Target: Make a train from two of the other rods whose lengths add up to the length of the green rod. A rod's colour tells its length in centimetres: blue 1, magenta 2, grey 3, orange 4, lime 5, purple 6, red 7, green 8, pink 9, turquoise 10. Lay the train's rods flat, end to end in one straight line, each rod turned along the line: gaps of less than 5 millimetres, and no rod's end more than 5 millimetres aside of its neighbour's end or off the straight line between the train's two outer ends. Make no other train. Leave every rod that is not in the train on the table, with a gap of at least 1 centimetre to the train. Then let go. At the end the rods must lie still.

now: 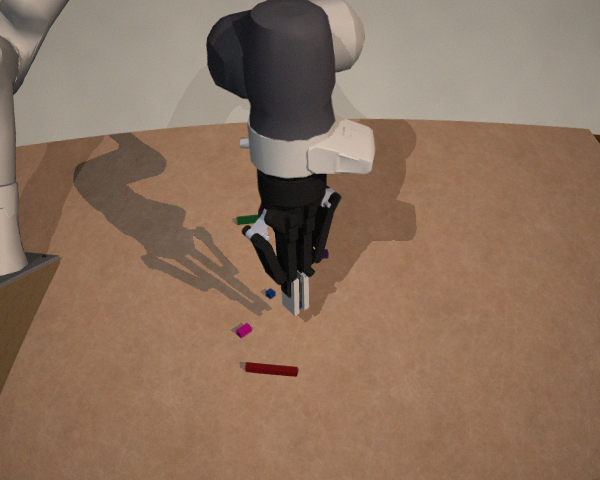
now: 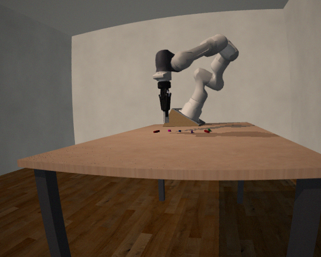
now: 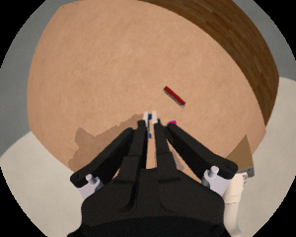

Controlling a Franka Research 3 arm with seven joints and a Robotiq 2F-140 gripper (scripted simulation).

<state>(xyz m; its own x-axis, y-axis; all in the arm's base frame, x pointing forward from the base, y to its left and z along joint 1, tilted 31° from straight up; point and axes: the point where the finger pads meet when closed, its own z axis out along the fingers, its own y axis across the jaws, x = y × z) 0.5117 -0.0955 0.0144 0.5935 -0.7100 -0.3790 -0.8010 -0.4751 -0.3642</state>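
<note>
Right now the magenta rod is 9 cm below my hand and 8 cm behind it. From my hand the other things lie so: purple rod (15 cm to the left, 9 cm below, 2 cm ahead); then green rod (24 cm to the left, 9 cm below, 5 cm behind).
</note>
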